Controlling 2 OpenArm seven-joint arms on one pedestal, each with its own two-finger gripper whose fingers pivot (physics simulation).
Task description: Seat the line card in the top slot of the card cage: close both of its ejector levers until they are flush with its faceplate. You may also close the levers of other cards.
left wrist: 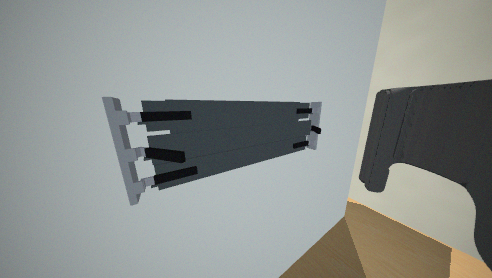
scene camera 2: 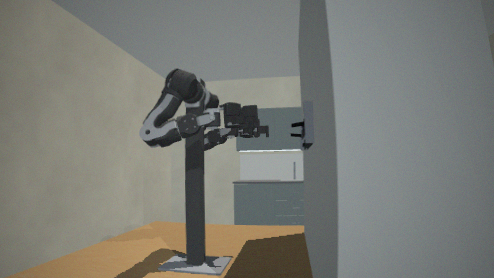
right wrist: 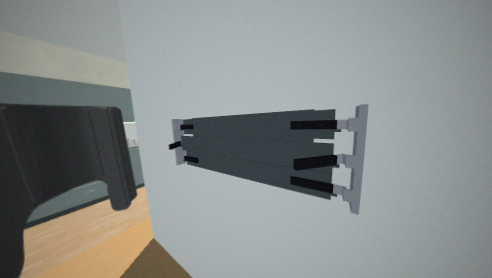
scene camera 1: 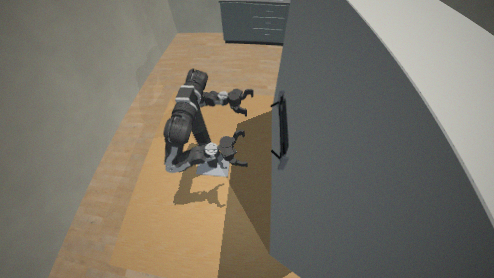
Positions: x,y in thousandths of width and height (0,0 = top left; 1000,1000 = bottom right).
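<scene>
I see a card cage (right wrist: 729,451), and it is 20 cm from the lens. There is a grey wall (right wrist: 851,264) too, which is 24 cm from the lens. The marked spots on the card cage and the grey wall are 8 cm apart.
</scene>
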